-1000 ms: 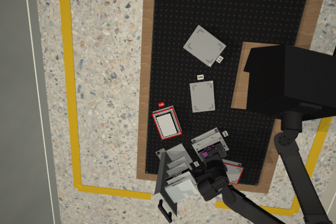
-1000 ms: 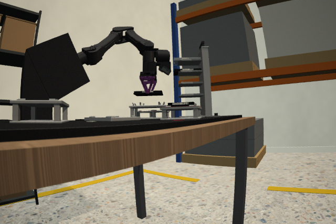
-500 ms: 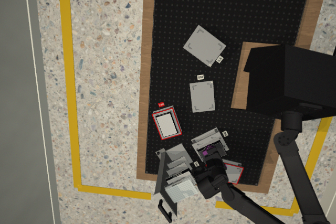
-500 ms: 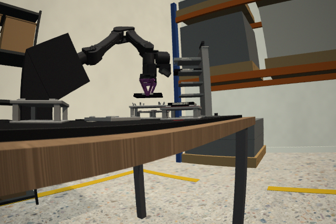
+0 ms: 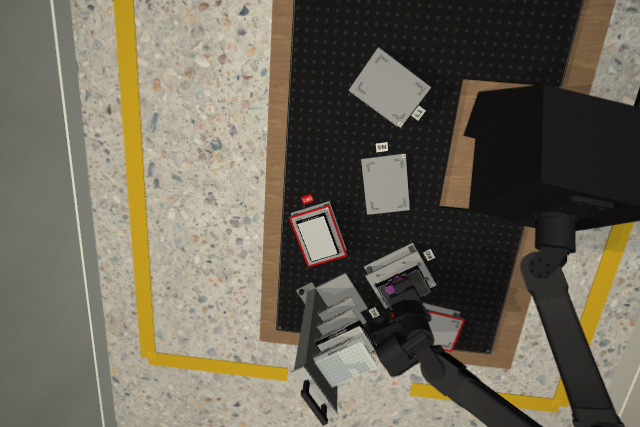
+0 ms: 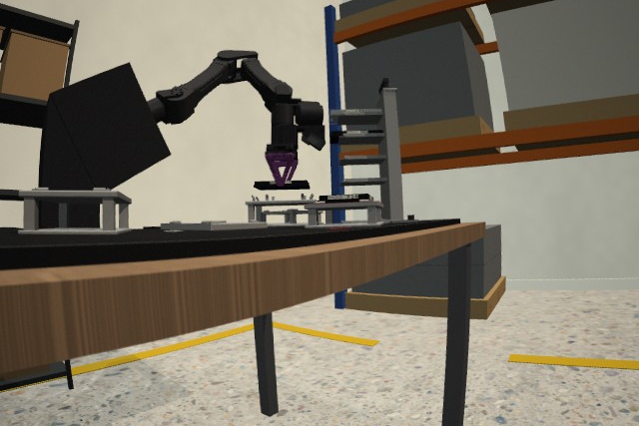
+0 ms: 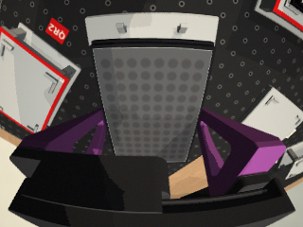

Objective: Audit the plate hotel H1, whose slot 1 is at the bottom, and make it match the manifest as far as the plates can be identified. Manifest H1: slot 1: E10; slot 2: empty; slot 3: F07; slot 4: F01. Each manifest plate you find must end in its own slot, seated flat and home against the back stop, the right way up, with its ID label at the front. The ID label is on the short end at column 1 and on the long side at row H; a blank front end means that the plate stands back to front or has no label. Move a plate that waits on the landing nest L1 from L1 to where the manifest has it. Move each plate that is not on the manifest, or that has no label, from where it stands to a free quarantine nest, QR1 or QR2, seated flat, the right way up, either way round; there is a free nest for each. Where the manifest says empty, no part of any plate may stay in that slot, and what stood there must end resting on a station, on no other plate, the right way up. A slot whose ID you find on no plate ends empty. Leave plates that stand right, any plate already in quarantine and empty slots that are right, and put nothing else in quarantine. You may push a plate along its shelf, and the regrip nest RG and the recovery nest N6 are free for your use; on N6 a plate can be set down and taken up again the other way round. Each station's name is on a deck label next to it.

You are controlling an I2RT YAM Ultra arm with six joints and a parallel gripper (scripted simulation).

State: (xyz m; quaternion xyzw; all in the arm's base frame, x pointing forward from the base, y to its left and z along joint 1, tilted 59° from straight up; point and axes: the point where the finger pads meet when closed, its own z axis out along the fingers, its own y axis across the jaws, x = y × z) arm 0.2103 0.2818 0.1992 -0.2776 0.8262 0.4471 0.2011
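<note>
Now: the regrip nest RG 50 mm below my hand. The rest, counted from my hand: quarantine nest QR2 (140 mm behind, 150 mm to the left, 70 mm below); then H1 deck label (40 mm ahead, 160 mm to the left, 100 mm below); then white well plate (140 mm ahead, 120 mm to the left, 170 mm above).
</note>
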